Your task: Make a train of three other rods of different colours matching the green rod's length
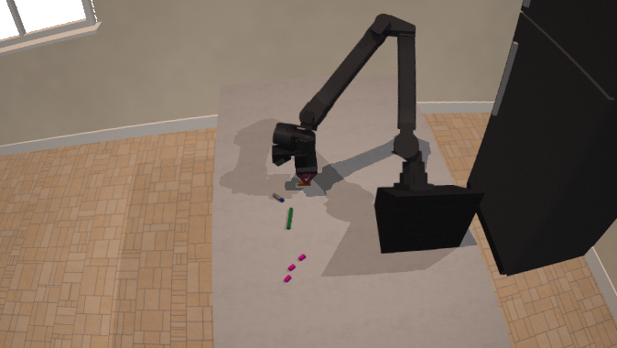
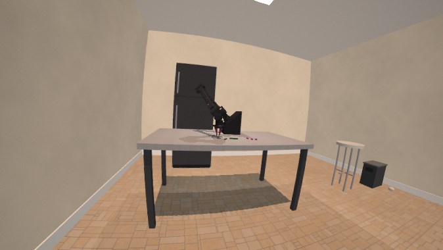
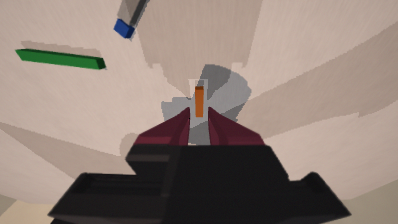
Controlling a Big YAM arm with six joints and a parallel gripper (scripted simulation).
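My hand is 2 cm above the orange rod. Also, from my hand: blue rod: 9 cm ahead, 5 cm to the left, 2 cm below; then green rod: 13 cm to the left, 8 cm ahead, 2 cm below; then grey rod: 10 cm ahead, 4 cm to the left, 2 cm below.
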